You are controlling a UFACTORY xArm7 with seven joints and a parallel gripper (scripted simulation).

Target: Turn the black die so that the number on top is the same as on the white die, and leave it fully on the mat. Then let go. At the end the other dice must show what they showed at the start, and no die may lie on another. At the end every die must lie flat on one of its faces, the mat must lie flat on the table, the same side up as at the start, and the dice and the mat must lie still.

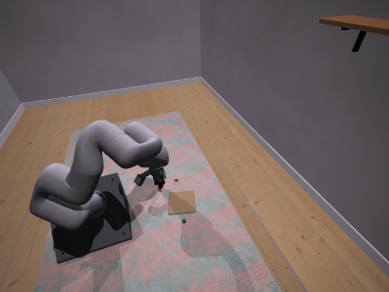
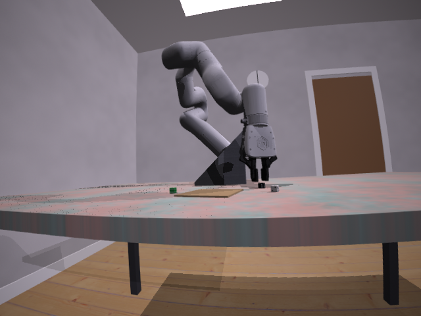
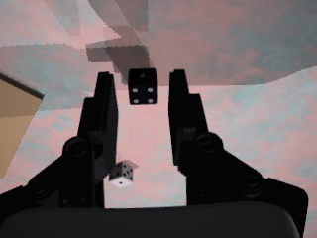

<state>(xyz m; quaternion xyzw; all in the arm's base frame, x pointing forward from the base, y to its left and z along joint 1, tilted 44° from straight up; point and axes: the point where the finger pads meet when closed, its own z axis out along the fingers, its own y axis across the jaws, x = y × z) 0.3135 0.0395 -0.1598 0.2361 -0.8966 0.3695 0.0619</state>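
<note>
My gripper is now 10 mm short of the black die and 30 mm above it. From my hand the other things lie so: green die (90 mm ahead, 250 mm to the right, 30 mm below); tan mat (100 mm ahead, 130 mm to the right, 40 mm below); white die (110 mm ahead, 30 mm to the left, 30 mm below).
</note>
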